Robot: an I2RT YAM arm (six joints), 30 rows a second.
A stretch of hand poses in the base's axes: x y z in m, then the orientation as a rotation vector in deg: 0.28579, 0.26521, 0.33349, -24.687, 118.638, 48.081; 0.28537, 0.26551, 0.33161, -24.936, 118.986, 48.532; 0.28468, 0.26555, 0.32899, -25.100, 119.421, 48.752; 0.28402, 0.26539, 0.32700, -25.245, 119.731, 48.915; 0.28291, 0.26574, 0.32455, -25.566, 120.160, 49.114; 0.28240, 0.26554, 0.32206, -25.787, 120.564, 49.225; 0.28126, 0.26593, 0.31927, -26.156, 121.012, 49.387; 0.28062, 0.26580, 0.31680, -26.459, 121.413, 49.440; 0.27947, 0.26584, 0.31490, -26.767, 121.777, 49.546; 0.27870, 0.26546, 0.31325, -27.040, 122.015, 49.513; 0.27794, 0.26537, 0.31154, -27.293, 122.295, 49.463; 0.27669, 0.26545, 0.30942, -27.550, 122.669, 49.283; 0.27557, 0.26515, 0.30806, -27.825, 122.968, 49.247
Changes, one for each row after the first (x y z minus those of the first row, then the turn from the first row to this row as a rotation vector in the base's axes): -0.00042, 0.00030, -0.00188, 0.054, 0.433, 0.397; -0.00111, 0.00034, -0.00450, -0.037, 0.873, 0.643; -0.00177, 0.00018, -0.00649, -0.107, 1.185, 0.841; -0.00288, 0.00053, -0.00894, -0.264, 1.588, 1.188; -0.00339, 0.00033, -0.01143, -0.429, 1.954, 1.424; -0.00453, 0.00072, -0.01422, -0.633, 2.355, 1.789; -0.00517, 0.00059, -0.01669, -0.860, 2.685, 2.058; -0.00632, 0.00063, -0.01859, -1.043, 3.002, 2.349; -0.00709, 0.00025, -0.02024, -1.250, 3.162, 2.547; -0.00785, 0.00016, -0.02195, -1.475, 3.357, 2.726; -0.00910, 0.00024, -0.02407, -1.815, 3.588, 2.862; -0.01022, -0.00006, -0.02543, -2.046, 3.802, 3.065
